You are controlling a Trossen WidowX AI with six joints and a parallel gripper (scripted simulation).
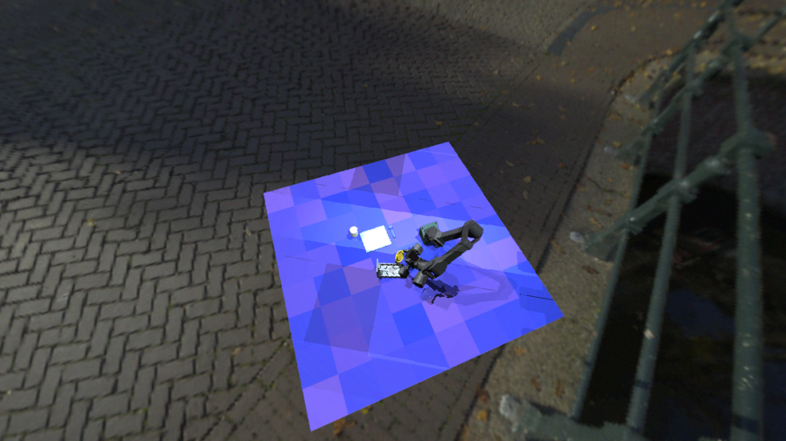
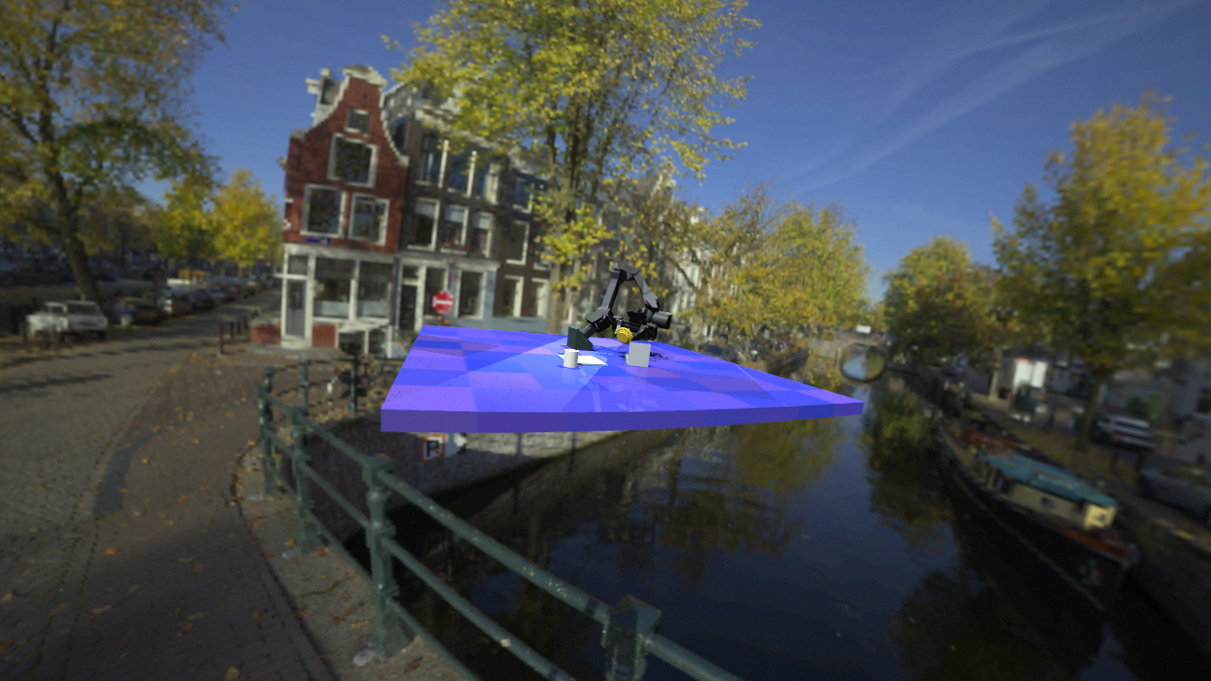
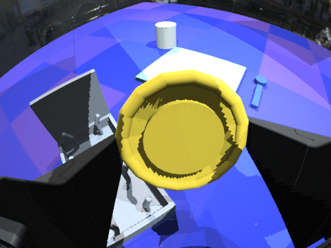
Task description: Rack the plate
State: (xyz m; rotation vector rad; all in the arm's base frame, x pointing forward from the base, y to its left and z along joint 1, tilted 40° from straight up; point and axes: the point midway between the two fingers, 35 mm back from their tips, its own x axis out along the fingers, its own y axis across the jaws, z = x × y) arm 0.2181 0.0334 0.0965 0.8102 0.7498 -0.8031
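Right now my gripper tip is 60 mm short of the dish rack, 30 mm to the right of it and 60 mm above it. Also, from my gripper tip: blue spoon: 50 mm behind, 190 mm to the right, 80 mm below; white cup: 150 mm ahead, 260 mm to the right, 60 mm below; yellow plate: 10 mm to the left.
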